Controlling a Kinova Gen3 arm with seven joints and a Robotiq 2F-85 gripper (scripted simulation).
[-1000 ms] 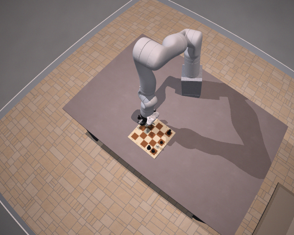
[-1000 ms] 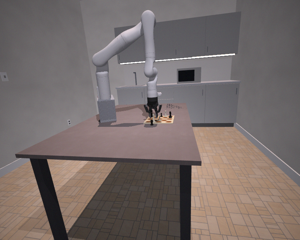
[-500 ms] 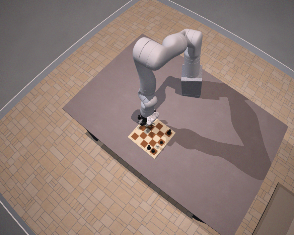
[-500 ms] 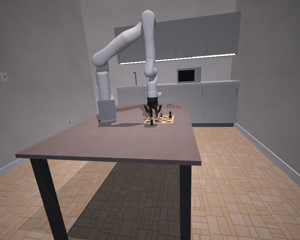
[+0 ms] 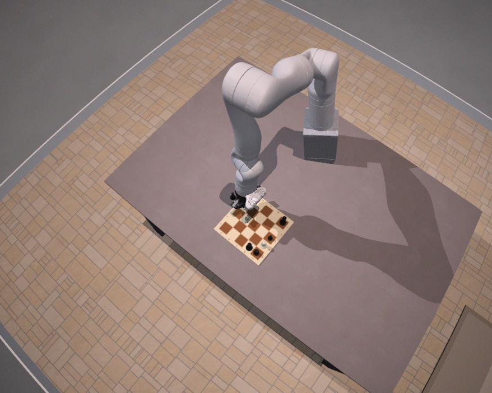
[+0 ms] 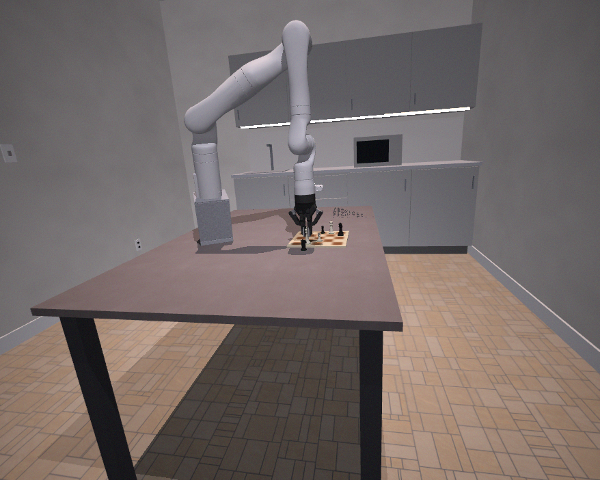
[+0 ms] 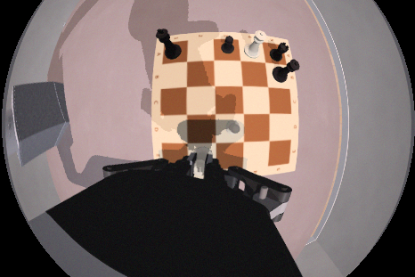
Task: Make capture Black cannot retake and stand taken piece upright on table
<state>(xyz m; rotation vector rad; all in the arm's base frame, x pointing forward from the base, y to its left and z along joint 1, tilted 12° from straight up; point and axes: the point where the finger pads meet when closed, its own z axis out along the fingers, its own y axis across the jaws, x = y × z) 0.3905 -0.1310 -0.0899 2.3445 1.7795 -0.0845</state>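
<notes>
My hand is 5 cm short of the chessboard, 7 cm to the right of it and 5 cm above it. Also, from my hand: black pawn 6 cm ahead, 14 cm to the left, 3 cm below.
</notes>
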